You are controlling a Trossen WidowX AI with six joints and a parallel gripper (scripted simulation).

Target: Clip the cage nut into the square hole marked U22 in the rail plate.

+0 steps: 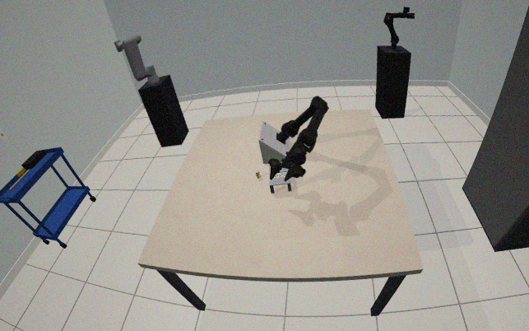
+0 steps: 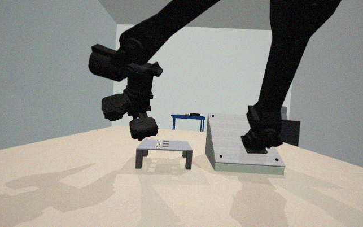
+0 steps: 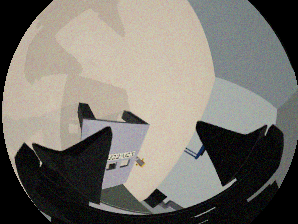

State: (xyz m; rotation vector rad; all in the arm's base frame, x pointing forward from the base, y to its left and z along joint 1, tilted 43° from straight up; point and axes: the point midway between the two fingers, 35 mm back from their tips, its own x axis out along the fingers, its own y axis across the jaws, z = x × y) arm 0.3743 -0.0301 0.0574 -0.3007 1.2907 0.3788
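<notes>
Now: gripper tip 140 mm past the cage nut, 120 mm to the left of it and 80 mm above it.
</notes>
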